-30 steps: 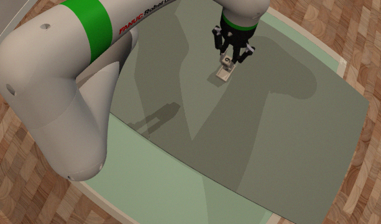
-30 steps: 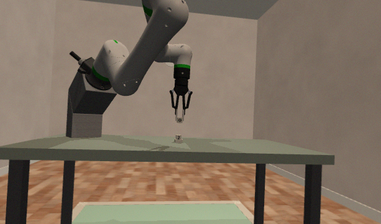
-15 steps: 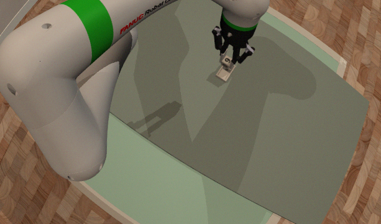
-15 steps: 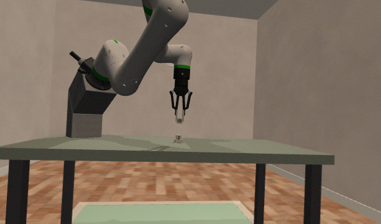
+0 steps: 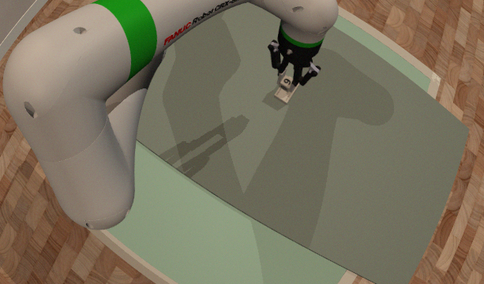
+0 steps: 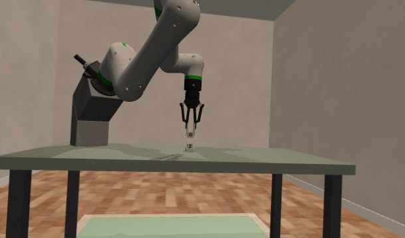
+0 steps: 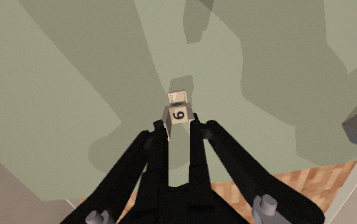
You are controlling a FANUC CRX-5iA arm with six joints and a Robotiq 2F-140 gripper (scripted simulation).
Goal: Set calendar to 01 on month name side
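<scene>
My gripper is now 11 cm above the calendar tray and 2 cm to the right of it.
</scene>
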